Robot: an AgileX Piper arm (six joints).
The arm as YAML. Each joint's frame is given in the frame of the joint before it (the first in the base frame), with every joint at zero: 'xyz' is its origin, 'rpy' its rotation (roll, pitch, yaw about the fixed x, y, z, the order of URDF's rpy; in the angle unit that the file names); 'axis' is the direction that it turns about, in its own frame. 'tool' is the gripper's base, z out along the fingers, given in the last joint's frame.
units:
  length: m
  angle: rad
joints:
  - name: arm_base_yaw
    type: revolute
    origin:
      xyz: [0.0, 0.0, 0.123]
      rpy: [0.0, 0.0, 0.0]
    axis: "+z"
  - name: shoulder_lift
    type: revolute
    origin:
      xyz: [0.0, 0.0, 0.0]
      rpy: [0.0, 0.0, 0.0]
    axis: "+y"
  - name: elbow
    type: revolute
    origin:
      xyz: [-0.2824, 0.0, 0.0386]
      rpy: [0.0, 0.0, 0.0]
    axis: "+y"
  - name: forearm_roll
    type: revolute
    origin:
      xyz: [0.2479, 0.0, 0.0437]
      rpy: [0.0, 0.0, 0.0]
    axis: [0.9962, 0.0, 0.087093]
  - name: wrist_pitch
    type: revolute
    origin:
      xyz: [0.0, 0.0, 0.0]
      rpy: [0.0, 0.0, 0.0]
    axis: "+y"
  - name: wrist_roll
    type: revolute
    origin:
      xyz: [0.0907, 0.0, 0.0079]
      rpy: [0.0, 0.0, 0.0]
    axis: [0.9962, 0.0, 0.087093]
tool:
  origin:
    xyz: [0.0, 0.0, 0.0]
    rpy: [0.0, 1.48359, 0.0]
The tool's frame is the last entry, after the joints.
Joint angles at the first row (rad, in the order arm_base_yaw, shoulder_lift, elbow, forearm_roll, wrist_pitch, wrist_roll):
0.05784 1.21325 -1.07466 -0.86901 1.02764 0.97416
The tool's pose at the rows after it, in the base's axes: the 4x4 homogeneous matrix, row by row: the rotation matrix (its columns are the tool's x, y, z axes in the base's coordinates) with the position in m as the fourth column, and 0 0 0 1 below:
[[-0.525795 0.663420 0.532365 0.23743], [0.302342 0.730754 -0.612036 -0.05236], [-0.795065 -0.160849 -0.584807 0.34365], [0 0 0 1]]
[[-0.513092 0.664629 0.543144 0.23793], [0.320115 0.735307 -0.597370 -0.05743], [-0.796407 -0.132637 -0.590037 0.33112], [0 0 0 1]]
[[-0.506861 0.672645 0.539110 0.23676], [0.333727 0.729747 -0.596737 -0.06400], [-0.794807 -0.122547 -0.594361 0.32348], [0 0 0 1]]
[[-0.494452 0.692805 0.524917 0.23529], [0.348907 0.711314 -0.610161 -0.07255], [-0.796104 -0.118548 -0.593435 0.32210], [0 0 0 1]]
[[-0.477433 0.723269 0.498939 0.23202], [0.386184 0.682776 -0.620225 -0.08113], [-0.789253 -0.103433 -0.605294 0.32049], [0 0 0 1]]
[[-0.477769 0.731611 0.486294 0.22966], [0.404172 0.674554 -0.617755 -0.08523], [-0.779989 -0.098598 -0.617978 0.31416], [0 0 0 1]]
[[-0.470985 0.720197 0.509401 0.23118], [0.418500 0.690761 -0.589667 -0.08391], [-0.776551 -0.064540 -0.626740 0.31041], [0 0 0 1]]
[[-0.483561 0.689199 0.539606 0.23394], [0.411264 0.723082 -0.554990 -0.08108], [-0.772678 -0.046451 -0.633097 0.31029], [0 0 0 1]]
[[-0.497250 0.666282 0.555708 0.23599], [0.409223 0.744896 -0.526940 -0.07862], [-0.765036 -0.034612 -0.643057 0.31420], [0 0 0 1]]
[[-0.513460 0.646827 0.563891 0.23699], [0.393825 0.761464 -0.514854 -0.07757], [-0.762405 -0.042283 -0.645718 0.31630], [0 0 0 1]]
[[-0.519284 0.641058 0.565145 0.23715], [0.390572 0.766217 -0.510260 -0.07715], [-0.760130 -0.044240 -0.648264 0.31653], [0 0 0 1]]
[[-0.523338 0.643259 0.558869 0.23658], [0.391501 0.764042 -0.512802 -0.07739], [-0.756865 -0.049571 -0.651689 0.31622], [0 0 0 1]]
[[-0.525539 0.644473 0.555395 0.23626], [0.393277 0.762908 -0.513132 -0.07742], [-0.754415 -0.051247 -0.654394 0.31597], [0 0 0 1]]
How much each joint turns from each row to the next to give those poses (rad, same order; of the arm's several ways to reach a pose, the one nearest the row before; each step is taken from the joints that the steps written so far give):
-0.03998 0.00001 0.05237 0.00218 -0.07449 0.03357
-0.03393 0.00000 0.04793 0.00000 -0.07100 0.03075
-0.03534 -0.00002 0.02889 0.00001 -0.04092 0.00970
-0.03892 0.00178 0.00451 -0.00001 -0.01548 0.00000
-0.04100 0.00001 0.00211 0.02050 -0.00178 -0.00001
-0.02370 0.00001 0.02068 0.01129 -0.01723 0.00001
-0.00701 0.00000 0.01183 0.02957 -0.04109 -0.00471
-0.00171 0.00000 -0.00185 0.04404 -0.03664 -0.04848
0.00001 -0.00001 -0.01928 0.05588 -0.00547 -0.06144
-0.00005 0.00002 -0.00937 0.02362 -0.00267 -0.04405
0.00005 -0.00001 -0.00184 0.00916 0.00001 -0.01395
-0.00004 0.00001 -0.00002 0.00005 0.00757 -0.00211
-0.00001 -0.00002 0.00003 0.00202 0.00419 -0.00169

